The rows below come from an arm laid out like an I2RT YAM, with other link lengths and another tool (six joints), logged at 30 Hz.
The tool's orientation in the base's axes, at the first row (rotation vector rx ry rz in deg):
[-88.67, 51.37, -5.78]
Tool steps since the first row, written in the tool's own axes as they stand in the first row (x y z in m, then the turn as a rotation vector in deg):
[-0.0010, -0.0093, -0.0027, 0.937, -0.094, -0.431]
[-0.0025, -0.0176, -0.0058, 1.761, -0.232, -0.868]
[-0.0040, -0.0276, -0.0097, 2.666, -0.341, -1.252]
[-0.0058, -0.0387, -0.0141, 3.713, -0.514, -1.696]
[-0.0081, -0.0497, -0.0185, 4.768, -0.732, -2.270]
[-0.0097, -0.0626, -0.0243, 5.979, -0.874, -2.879]
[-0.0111, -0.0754, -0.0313, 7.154, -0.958, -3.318]
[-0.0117, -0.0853, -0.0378, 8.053, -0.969, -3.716]
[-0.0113, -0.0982, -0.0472, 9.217, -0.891, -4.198]
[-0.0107, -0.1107, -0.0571, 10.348, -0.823, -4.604]
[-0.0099, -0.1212, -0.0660, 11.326, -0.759, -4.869]
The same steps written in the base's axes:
[0.0022, -0.0024, 0.0092, 0.456, -0.902, -0.227]
[0.0034, -0.0048, 0.0178, 0.851, -1.747, -0.365]
[0.0050, -0.0079, 0.0280, 1.317, -2.593, -0.576]
[0.0065, -0.0114, 0.0395, 1.879, -3.577, -0.778]
[0.0077, -0.0145, 0.0511, 2.396, -4.674, -0.916]
[0.0095, -0.0194, 0.0643, 2.966, -5.883, -1.180]
[0.0108, -0.0254, 0.0776, 3.577, -6.929, -1.516]
[0.0115, -0.0311, 0.0880, 3.986, -7.775, -1.807]
[0.0127, -0.0401, 0.1011, 4.489, -8.835, -2.271]
[0.0136, -0.0495, 0.1140, 5.016, -9.816, -2.728]
[0.0142, -0.0581, 0.1248, 5.516, -10.594, -3.147]

